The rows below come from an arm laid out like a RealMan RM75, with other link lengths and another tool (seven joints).
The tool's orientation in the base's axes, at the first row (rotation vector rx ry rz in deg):
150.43 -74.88 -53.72
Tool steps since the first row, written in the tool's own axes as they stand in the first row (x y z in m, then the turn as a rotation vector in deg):
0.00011 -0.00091 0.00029 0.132 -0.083 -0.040
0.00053 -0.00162 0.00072 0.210 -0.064 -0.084
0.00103 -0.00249 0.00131 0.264 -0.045 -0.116
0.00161 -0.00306 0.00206 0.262 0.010 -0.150
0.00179 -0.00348 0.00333 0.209 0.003 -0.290
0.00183 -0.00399 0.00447 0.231 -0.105 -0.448
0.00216 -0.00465 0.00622 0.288 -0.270 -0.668
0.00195 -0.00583 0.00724 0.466 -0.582 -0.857
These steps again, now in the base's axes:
0.00053 0.00056 -0.00057 0.140 -0.053 -0.058
0.00099 0.00079 -0.00135 0.186 -0.132 -0.055
0.00151 0.00109 -0.00235 0.215 -0.191 -0.050
0.00176 0.00118 -0.00342 0.194 -0.232 -0.004
0.00145 0.00157 -0.00467 0.251 -0.216 0.134
0.00120 0.00210 -0.00578 0.423 -0.196 0.218
0.00086 0.00264 -0.00757 0.685 -0.178 0.317
0.00104 0.00376 -0.00866 1.089 -0.150 0.286

